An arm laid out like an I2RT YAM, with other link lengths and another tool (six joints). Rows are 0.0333 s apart.
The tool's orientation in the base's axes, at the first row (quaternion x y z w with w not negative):
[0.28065 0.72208 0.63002 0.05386]
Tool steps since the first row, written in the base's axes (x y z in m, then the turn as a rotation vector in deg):
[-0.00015 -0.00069 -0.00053 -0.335 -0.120 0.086]
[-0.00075 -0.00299 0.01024 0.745 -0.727 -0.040]
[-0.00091 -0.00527 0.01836 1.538 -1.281 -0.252]
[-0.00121 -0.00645 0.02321 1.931 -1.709 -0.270]
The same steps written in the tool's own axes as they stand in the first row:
[-0.00035 -0.00058 -0.00057 0.247 -0.038 -0.267]
[0.00204 0.00923 -0.00501 -0.978 0.178 -0.310]
[0.00333 0.01670 -0.00871 -1.962 0.220 -0.413]
[0.00436 0.02110 -0.01085 -2.499 0.315 -0.616]

